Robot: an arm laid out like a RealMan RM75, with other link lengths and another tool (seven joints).
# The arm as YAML. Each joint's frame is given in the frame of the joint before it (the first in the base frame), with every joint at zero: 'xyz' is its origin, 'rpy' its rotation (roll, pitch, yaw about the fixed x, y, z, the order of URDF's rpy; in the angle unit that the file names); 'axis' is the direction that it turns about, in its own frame. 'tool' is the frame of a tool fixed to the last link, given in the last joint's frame.
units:
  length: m
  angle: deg
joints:
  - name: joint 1
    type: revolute
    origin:
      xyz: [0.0, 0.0, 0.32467]
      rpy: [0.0, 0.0, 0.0]
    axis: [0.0, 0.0, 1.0]
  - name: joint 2
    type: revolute
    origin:
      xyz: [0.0, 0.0, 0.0]
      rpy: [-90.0, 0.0, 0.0]
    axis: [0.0, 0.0, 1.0]
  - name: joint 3
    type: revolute
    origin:
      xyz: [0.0, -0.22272, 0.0]
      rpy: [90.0, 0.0, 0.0]
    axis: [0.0, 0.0, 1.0]
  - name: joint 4
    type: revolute
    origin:
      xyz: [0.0, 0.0, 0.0]
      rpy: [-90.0, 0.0, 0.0]
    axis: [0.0, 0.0, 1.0]
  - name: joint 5
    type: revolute
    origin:
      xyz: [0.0, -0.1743, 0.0]
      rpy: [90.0, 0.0, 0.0]
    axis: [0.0, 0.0, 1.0]
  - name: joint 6
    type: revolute
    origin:
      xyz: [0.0, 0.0, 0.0]
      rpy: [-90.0, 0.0, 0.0]
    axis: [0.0, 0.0, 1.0]
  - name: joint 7
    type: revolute
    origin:
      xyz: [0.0, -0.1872, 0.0]
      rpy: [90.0, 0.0, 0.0]
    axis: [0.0, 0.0, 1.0]
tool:
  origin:
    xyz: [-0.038, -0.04, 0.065]
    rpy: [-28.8, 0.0, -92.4]
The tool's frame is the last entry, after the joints.
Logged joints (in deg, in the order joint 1, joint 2, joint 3, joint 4, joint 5, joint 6, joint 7), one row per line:
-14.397, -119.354, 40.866, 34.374, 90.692, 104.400, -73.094
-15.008, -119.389, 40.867, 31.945, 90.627, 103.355, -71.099
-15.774, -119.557, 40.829, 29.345, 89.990, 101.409, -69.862
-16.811, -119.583, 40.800, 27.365, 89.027, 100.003, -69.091
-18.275, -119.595, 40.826, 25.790, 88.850, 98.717, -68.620
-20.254, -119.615, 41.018, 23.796, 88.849, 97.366, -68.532
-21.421, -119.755, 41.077, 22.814, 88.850, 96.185, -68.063
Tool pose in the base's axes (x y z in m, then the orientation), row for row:
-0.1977, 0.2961, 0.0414, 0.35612, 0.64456, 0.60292, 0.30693
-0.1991, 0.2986, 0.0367, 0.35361, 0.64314, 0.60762, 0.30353
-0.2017, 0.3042, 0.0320, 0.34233, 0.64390, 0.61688, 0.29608
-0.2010, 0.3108, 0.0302, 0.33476, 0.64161, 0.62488, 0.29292
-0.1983, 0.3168, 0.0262, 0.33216, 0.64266, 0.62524, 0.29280
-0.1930, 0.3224, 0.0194, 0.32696, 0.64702, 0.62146, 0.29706
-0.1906, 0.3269, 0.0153, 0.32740, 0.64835, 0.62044, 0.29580
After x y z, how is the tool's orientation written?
As a quaternion, x y z w.
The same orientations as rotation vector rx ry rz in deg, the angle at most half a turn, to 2 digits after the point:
53.98, 97.69, 91.38
53.69, 97.64, 92.25
52.17, 98.12, 94.01
51.09, 97.93, 95.37
50.70, 98.09, 95.44
49.80, 98.55, 94.66
49.90, 98.81, 94.56

